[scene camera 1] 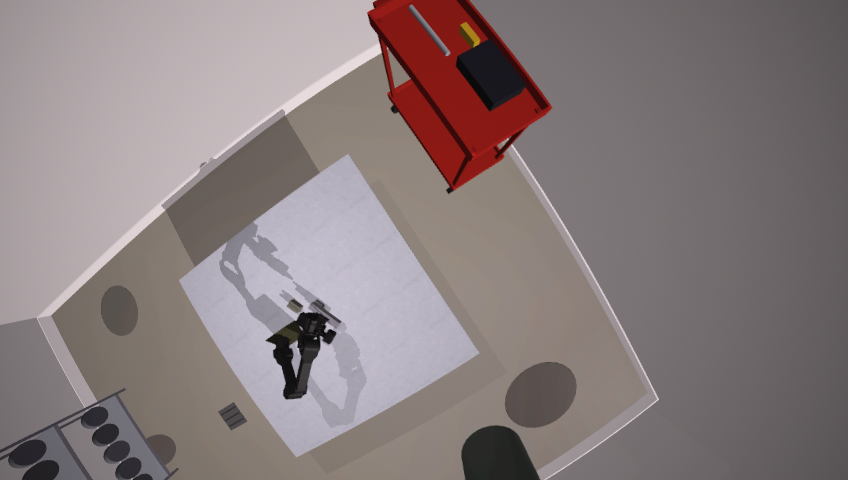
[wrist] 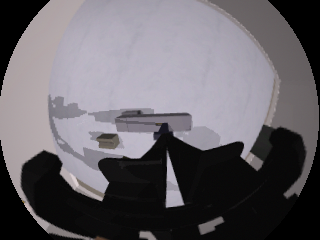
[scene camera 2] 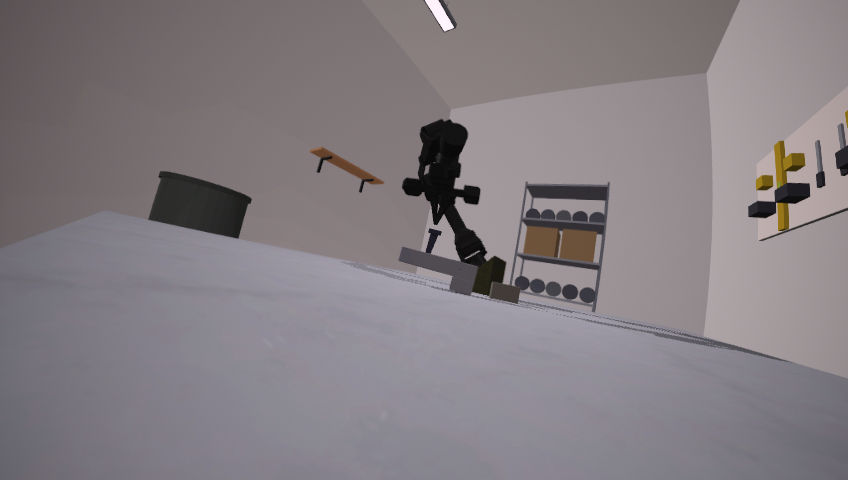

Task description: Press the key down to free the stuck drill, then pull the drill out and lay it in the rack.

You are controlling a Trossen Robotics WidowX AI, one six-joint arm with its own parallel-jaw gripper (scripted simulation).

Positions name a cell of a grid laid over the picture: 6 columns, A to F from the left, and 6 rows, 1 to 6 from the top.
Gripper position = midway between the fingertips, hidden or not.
My gripper (scene camera 2: D3) is shut, holding nothing. Further things: a grey block (scene camera 2: D4).
My gripper is seen too in the wrist view (wrist: D4). The grey block shows as well in the wrist view (wrist: C4).
